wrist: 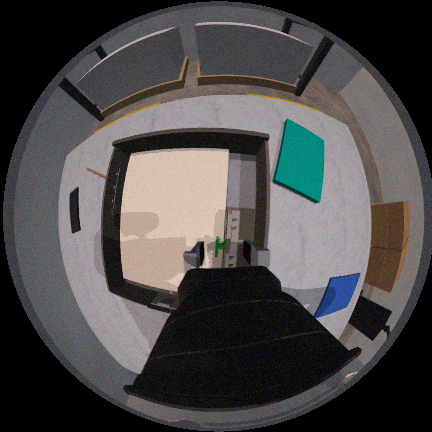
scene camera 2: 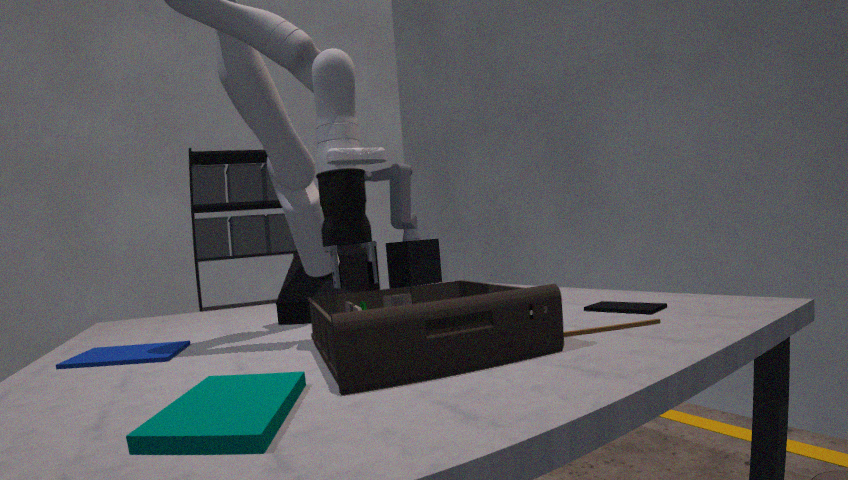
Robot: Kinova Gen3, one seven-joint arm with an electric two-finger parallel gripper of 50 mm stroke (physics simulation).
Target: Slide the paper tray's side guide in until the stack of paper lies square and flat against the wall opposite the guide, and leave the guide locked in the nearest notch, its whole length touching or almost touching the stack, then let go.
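Seen in the pictures: gripper, fingertip midpoint: point(wrist: 223, 248) point(scene camera 2: 356, 285); arm's base, link origin: point(scene camera 2: 321, 265).
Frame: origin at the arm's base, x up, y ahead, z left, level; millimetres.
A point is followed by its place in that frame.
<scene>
The dark tray point(scene camera 2: 446, 350) {x -96, y 639, z -138 mm} point(wrist: 262, 200) {x -66, y 485, z -221 mm} stands on the table. In the wrist view, the cream paper stack point(wrist: 175, 190) {x -88, y 541, z -82 mm} lies flat in it, its left edge along the left wall, opposite the guide; a small gap there cannot be ruled out. The thin side guide point(wrist: 226, 226) {x -54, y 459, z -153 mm} is seen nearly edge-on beside the stack's right edge; whether it touches along its whole length is unclear. Its green latch point(scene camera 2: 363, 305) {x -53, y 445, z -138 mm} point(wrist: 219, 246) {x -58, y 431, z -136 mm} shows between the fingers in the wrist view. My gripper point(scene camera 2: 355, 280) {x -22, y 434, z -141 mm} point(wrist: 223, 248) {x -22, y 434, z -141 mm} is open and holds nothing, above the guide's near part. The stack is hidden in the scene view.
A teal block point(scene camera 2: 223, 407) {x -113, y 595, z -396 mm} point(wrist: 301, 162) {x -112, y 553, z -364 mm} and a blue plate point(scene camera 2: 121, 354) {x -122, y 135, z -493 mm} point(wrist: 342, 294) {x -122, y 113, z -493 mm} lie on the guide's side of the tray. A black slab point(scene camera 2: 624, 307) {x -122, y 632, z 318 mm} point(wrist: 75, 210) {x -123, y 613, z 315 mm} and a thin wooden stick point(scene camera 2: 612, 327) {x -125, y 690, z 166 mm} point(wrist: 95, 173) {x -124, y 691, z 179 mm} lie beyond the opposite wall.
</scene>
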